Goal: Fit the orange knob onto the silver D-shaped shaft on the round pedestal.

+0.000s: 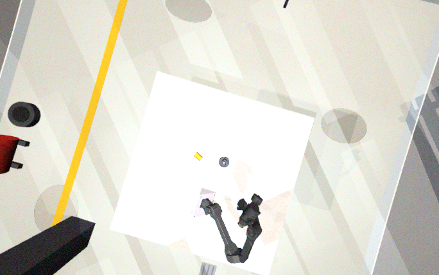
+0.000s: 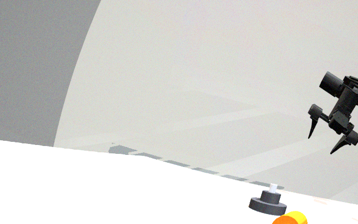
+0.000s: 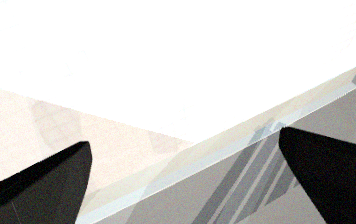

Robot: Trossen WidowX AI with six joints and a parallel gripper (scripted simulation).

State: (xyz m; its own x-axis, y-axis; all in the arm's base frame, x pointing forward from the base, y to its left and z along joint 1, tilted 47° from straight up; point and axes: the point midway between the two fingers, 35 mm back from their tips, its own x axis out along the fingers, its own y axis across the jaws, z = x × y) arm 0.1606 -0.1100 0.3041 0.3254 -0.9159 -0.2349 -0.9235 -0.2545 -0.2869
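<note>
Now: gripper tip 480 mm to the right of the orange knob, 170 mm above it and 120 mm short of it. Round my gripper tip: dark round pedestal: 270 mm to the left, 160 mm below, 140 mm ahead.
</note>
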